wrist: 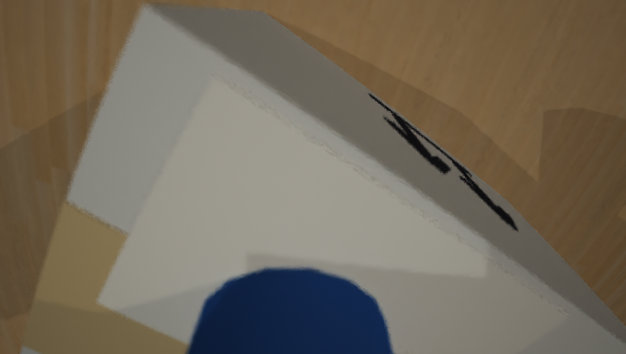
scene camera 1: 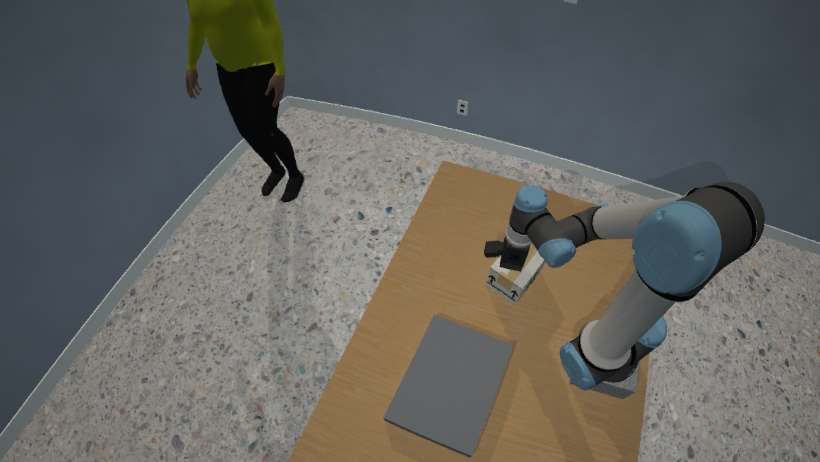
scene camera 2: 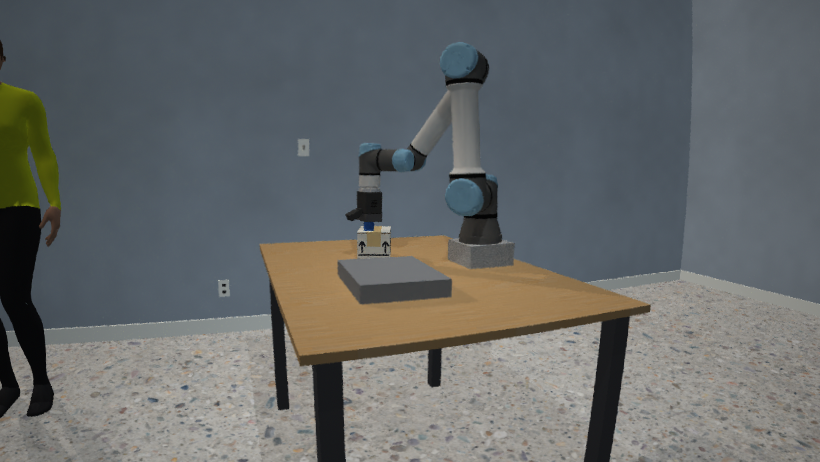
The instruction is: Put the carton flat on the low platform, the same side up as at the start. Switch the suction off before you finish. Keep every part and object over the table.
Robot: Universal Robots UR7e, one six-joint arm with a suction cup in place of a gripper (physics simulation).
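Pixels of known places: end effector, tool point: [wrist: 295, 290] [scene camera 2: 368, 233]; arm's base, origin of the base link: [scene camera 2: 480, 241].
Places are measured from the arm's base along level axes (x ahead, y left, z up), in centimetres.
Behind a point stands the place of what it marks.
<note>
The white carton [scene camera 1: 506, 281] @(x 32.3, y -17.3, z 1.3 cm) [scene camera 2: 374, 243] @(x 32.5, y -17.3, z -1.1 cm) [wrist: 280, 190] @(x 35.5, y -22.0, z 2.9 cm) with tan tape stands upright on the table, its printed arrows pointing up. It is behind the low grey platform [scene camera 1: 453, 384] @(x 41.6, y 14.1, z -2.9 cm) [scene camera 2: 395, 272] @(x 42.9, y 18.2, z -2.9 cm) in scene camera 2 and above it in scene camera 1. My gripper [scene camera 1: 513, 265] @(x 32.2, y -22.5, z 1.6 cm) [scene camera 2: 368, 226] [wrist: 292, 315] points straight down. Its blue suction cup meets the carton's top, on the white label beside the tape in the wrist view, and is shut on the carton. The cup hides part of the label. Any gap under the carton is too small to tell.
The wooden table [scene camera 1: 367, 367] @(x 65.7, y 13.4, z -7.8 cm) [scene camera 2: 487, 321] @(x 37.7, y 51.4, z -7.7 cm) carries the arm's grey base block [scene camera 1: 616, 385] @(x -1.7, y 8.2, z 0.1 cm) [scene camera 2: 487, 253] @(x 2.9, y 7.8, z -2.8 cm), to the right of the carton and platform. A person [scene camera 1: 243, 68] [scene camera 2: 20, 172] in a yellow-green top stands on the floor to the left, away from the table.
</note>
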